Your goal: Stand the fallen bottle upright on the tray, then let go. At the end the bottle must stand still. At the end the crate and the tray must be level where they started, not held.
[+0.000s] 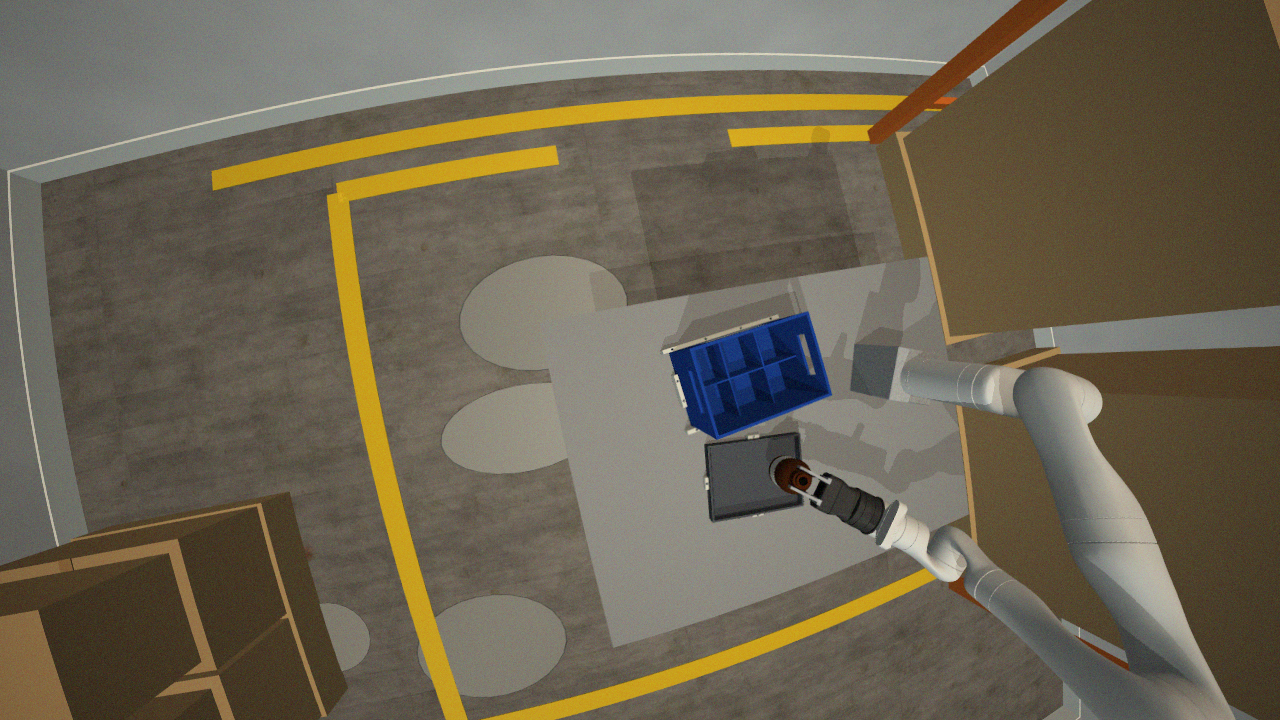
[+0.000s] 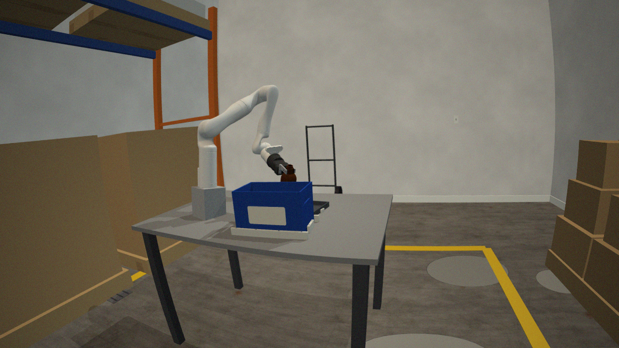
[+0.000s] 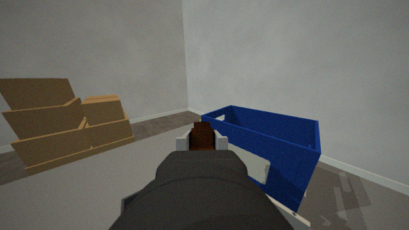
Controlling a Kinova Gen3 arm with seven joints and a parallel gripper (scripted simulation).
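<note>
Right now the brown bottle is 50 mm below my hand, 10 mm to the left of it and 10 mm behind it. The rest, counted from my hand: dark grey tray (190 mm below, 50 mm to the left, 10 mm ahead); blue crate (220 mm to the right, 120 mm below, 50 mm ahead).
</note>
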